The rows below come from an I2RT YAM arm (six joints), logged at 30 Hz.
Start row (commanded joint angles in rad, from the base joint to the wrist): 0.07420, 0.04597, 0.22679, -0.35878, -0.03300, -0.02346
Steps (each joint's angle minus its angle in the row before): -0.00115, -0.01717, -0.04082, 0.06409, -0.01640, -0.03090; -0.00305, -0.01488, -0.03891, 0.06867, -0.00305, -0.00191; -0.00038, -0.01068, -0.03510, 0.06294, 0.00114, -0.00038; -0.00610, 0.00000, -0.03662, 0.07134, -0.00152, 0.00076; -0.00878, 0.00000, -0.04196, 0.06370, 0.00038, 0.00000; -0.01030, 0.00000, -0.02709, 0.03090, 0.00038, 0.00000; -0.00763, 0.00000, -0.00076, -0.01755, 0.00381, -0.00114; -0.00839, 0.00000, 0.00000, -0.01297, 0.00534, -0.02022; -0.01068, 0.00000, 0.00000, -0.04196, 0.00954, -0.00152; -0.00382, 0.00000, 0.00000, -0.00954, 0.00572, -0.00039; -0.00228, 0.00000, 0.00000, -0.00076, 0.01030, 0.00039; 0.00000, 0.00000, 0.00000, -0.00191, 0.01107, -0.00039; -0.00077, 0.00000, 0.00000, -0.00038, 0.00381, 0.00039; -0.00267, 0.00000, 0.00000, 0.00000, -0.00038, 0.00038; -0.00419, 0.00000, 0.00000, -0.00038, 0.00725, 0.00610; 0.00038, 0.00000, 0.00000, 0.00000, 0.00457, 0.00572
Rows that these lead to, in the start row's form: 0.07305, 0.02880, 0.18597, -0.29469, -0.04940, -0.05436; 0.07000, 0.01392, 0.14706, -0.22602, -0.05245, -0.05627; 0.06962, 0.00324, 0.11196, -0.16308, -0.05131, -0.05665; 0.06352, 0.00324, 0.07534, -0.09174, -0.05283, -0.05589; 0.05474, 0.00324, 0.03338, -0.02804, -0.05245, -0.05589; 0.04444, 0.00324, 0.00629, 0.00286, -0.05207, -0.05589; 0.03681, 0.00324, 0.00553, -0.01469, -0.04826, -0.05703; 0.02842, 0.00324, 0.00553, -0.02766, -0.04292, -0.07725; 0.01774, 0.00324, 0.00553, -0.06962, -0.03338, -0.07877; 0.01392, 0.00324, 0.00553, -0.07916, -0.02766, -0.07916; 0.01164, 0.00324, 0.00553, -0.07992, -0.01736, -0.07877; 0.01164, 0.00324, 0.00553, -0.08183, -0.00629, -0.07916; 0.01087, 0.00324, 0.00553, -0.08221, -0.00248, -0.07877; 0.00820, 0.00324, 0.00553, -0.08221, -0.00286, -0.07839; 0.00401, 0.00324, 0.00553, -0.08259, 0.00439, -0.07229; 0.00439, 0.00324, 0.00553, -0.08259, 0.00896, -0.06657
